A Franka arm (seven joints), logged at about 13 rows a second.
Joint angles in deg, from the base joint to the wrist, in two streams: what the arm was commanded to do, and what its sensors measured. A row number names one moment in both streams.
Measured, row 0: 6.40, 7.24, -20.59, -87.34, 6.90, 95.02, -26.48
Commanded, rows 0 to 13: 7.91, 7.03, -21.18, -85.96, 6.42, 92.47, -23.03; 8.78, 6.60, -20.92, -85.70, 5.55, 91.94, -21.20; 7.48, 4.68, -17.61, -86.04, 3.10, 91.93, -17.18; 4.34, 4.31, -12.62, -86.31, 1.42, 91.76, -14.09; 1.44, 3.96, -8.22, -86.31, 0.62, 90.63, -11.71; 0.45, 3.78, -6.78, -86.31, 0.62, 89.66, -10.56; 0.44, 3.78, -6.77, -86.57, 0.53, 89.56, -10.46; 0.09, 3.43, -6.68, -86.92, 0.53, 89.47, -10.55; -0.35, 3.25, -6.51, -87.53, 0.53, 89.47, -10.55; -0.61, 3.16, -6.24, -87.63, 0.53, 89.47, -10.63; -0.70, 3.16, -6.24, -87.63, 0.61, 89.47, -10.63; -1.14, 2.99, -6.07, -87.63, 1.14, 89.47, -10.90; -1.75, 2.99, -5.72, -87.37, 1.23, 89.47, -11.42; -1.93, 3.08, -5.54, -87.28, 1.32, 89.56, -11.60
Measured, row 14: -0.73, 4.39, -6.84, -86.57, 1.40, 89.92, -11.26
